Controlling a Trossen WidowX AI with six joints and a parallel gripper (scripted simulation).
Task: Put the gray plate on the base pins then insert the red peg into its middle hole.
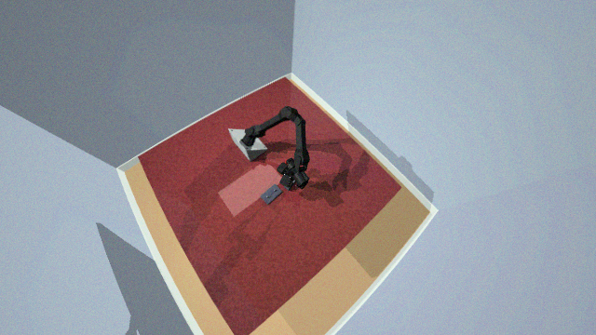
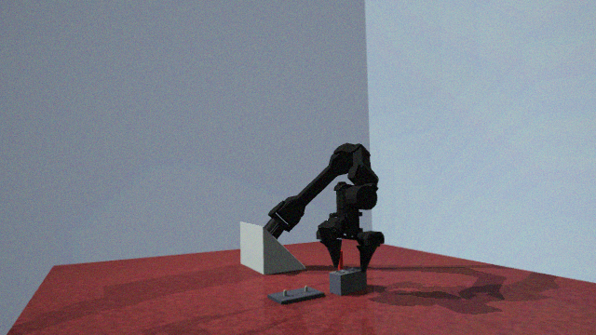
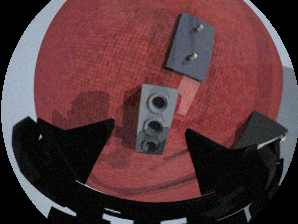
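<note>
Right now the gray plate is 20 mm below my gripper tip. Also, from my gripper tip: red peg (110 mm behind, 60 mm to the left, 10 mm below); then dark base (140 mm to the right, 40 mm below, 40 mm behind).
</note>
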